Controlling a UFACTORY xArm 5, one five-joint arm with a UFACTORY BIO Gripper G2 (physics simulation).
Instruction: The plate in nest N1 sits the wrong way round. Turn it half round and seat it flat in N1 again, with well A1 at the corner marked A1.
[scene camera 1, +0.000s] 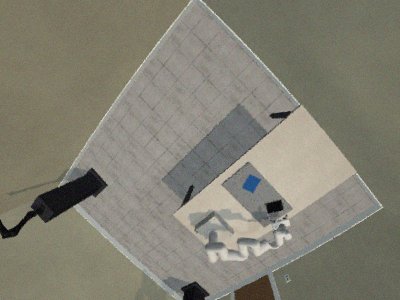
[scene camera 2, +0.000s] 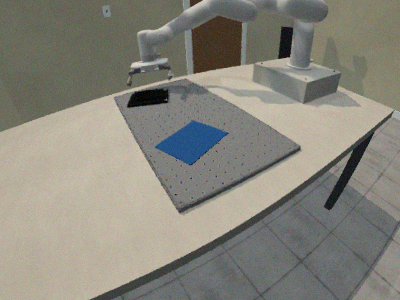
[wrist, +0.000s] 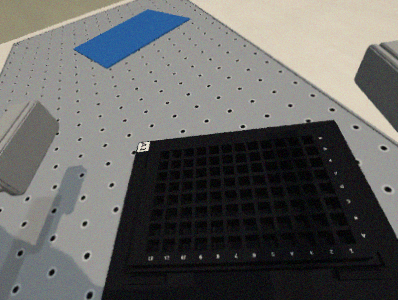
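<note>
The black well plate (scene camera 1: 274, 206) (scene camera 2: 150, 95) (wrist: 240, 195) sits in the black nest (wrist: 351, 169) at the far end of the grey board. In the wrist view the nest's white A1 label (wrist: 143, 146) is at its upper left corner. The plate's small row letters run down its right side and its numbers along its lower side, with A and 1 meeting at the lower right, diagonally opposite the label. My gripper (scene camera 1: 279, 220) (scene camera 2: 150, 80) (wrist: 202, 115) is open and empty, above the nest area, with its fingers wide apart. The nest's near side is cut off in the wrist view.
A flat blue square (scene camera 1: 251, 183) (scene camera 2: 192, 141) (wrist: 132, 37) lies on the perforated grey board (scene camera 1: 237, 177) (scene camera 2: 240, 155) (wrist: 210, 85). The board lies on the beige table (scene camera 1: 315, 150) (scene camera 2: 90, 200). The arm's grey base block (scene camera 2: 295, 80) stands at the table's back right in scene camera 2.
</note>
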